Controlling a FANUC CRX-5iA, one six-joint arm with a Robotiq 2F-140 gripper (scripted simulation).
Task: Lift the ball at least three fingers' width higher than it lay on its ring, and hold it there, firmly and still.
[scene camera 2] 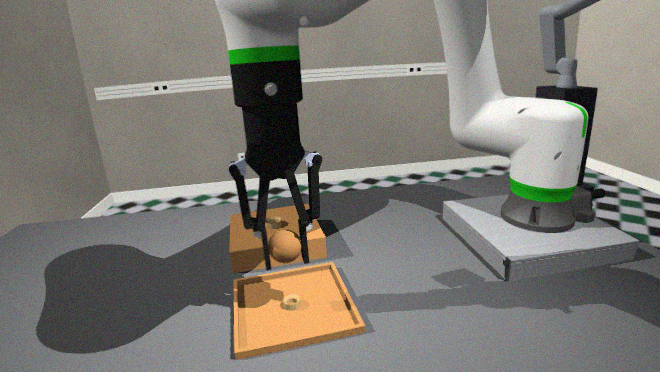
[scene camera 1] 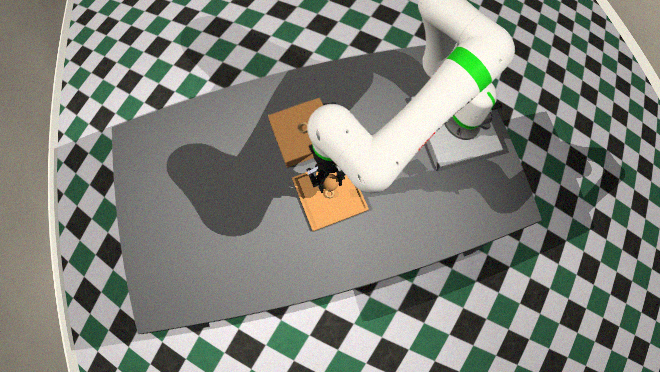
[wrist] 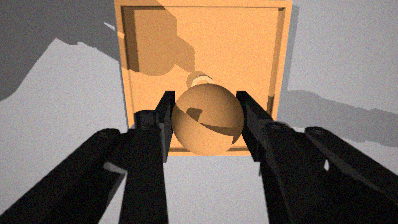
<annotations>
tray: scene camera 2; scene camera 1; wrist 158, 53
same spot on tray: (scene camera 1: 322, 209) = (scene camera 2: 270, 325)
</annotations>
